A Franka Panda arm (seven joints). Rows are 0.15 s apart.
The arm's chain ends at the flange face. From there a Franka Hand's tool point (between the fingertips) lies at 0.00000 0.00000 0.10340 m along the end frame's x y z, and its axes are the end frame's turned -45 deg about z.
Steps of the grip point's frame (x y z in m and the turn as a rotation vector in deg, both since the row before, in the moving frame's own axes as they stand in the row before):
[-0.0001 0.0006 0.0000 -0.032 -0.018 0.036]
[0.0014 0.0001 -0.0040 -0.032 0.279 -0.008]
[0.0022 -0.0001 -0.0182 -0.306 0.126 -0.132]
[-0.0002 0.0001 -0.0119 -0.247 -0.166 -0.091]
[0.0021 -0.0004 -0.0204 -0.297 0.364 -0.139]
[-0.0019 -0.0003 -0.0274 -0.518 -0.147 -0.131]
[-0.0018 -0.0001 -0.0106 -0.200 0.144 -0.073]
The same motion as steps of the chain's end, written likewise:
[0.0003 0.0004 0.0000 -0.035 0.010 0.036]
[0.0007 -0.0006 -0.0040 0.175 0.220 -0.008]
[0.0009 -0.0019 -0.0182 -0.127 0.305 -0.132]
[-0.0002 -0.0003 -0.0119 -0.292 0.057 -0.091]
[0.0004 -0.0017 -0.0204 0.047 0.467 -0.139]
[-0.0020 0.0003 -0.0274 -0.470 0.262 -0.131]
[-0.0018 0.0011 -0.0106 -0.040 0.243 -0.073]

